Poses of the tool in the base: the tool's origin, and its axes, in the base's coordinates. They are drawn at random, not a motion.
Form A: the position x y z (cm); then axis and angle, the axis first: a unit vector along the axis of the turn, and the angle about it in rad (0 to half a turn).
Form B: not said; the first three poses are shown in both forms.
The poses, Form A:
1: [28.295 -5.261 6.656 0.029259 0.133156 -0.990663 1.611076]
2: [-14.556 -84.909 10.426 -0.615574 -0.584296 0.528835 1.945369]
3: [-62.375 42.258 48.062 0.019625 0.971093 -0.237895 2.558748]
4: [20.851 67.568 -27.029 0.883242 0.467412 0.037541 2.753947]
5: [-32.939 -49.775 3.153 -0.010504 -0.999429 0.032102 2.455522]
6: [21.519 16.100 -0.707 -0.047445 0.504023 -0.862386 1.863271]
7: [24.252 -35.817 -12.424 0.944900 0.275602 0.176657 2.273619]
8: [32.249 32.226 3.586 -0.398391 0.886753 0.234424 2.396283]
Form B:
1: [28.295 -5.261 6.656 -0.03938 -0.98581 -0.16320 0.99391 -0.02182 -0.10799]
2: [-14.556 -84.909 10.426 0.15170 0.98344 0.09914 -0.00089 0.10044 -0.99494]
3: [-62.375 42.258 48.062 -0.83419 -0.09597 -0.54306 0.16591 0.89545 -0.41309]
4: [20.851 67.568 -27.029 0.57655 0.80923 -0.11283 0.78085 -0.50506 0.36767]
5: [-32.939 -49.775 3.153 -0.77355 0.03896 0.63254 -0.00172 0.99798 -0.06356]
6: [21.519 16.100 -0.707 -0.28542 -0.85657 -0.42991 0.79496 0.03896 -0.60542]
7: [24.252 -35.817 -12.424 0.82357 0.56354 0.06453 0.29395 -0.52132 0.80114]
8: [32.249 32.226 3.586 -0.45953 -0.45390 -0.76342 -0.77187 0.62931 0.09045]
